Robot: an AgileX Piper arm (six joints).
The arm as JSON. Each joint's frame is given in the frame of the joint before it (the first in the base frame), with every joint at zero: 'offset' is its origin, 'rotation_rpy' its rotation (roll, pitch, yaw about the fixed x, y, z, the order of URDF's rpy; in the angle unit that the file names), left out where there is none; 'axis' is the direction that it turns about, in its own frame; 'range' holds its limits. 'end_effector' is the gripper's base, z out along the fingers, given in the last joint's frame.
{
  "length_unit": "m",
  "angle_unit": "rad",
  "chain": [
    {
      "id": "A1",
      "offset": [
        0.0,
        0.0,
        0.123
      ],
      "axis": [
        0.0,
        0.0,
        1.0
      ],
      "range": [
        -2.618,
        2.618
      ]
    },
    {
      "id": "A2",
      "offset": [
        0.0,
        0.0,
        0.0
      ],
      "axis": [
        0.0,
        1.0,
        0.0
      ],
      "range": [
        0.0,
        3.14
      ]
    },
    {
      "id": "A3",
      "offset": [
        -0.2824,
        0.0,
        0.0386
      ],
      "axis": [
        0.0,
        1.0,
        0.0
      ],
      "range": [
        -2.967,
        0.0
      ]
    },
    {
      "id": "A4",
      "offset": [
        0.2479,
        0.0,
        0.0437
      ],
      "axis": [
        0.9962,
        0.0,
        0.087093
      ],
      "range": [
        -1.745,
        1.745
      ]
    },
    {
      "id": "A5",
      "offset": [
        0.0,
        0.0,
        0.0
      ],
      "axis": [
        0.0,
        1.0,
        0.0
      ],
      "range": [
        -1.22,
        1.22
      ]
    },
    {
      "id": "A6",
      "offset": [
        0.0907,
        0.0,
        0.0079
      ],
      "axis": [
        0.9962,
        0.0,
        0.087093
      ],
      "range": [
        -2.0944,
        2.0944
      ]
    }
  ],
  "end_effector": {
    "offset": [
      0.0,
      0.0,
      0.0
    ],
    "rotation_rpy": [
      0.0,
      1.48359,
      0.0
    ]
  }
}
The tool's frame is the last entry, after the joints.
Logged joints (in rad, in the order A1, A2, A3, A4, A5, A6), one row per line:
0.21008 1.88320 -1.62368 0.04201 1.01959 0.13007
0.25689 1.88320 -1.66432 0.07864 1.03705 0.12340
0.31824 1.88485 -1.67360 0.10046 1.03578 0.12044
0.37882 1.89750 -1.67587 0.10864 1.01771 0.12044
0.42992 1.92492 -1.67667 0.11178 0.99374 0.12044
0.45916 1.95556 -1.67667 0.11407 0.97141 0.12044
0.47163 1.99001 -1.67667 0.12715 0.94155 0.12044
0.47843 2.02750 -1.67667 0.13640 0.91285 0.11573
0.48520 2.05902 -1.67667 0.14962 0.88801 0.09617
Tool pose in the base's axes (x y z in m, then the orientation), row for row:
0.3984 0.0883 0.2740 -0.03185 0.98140 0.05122 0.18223
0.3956 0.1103 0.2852 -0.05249 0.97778 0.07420 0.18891
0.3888 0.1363 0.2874 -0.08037 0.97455 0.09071 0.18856
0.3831 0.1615 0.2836 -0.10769 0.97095 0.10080 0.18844
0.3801 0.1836 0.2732 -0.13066 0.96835 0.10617 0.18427
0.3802 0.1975 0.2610 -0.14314 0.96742 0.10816 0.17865
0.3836 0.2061 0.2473 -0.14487 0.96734 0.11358 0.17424
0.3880 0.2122 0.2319 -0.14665 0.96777 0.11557 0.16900
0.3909 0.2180 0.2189 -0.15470 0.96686 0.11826 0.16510
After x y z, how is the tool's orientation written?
As a quaternion, x y z w.
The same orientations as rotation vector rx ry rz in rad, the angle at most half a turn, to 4 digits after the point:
-0.0899 2.7699 0.1446
-0.1476 2.7496 0.2087
-0.2261 2.7411 0.2551
-0.3029 2.7311 0.2835
-0.3684 2.7300 0.2993
-0.4048 2.7357 0.3059
-0.4107 2.7421 0.3220
-0.4169 2.7512 0.3285
-0.4407 2.7546 0.3369

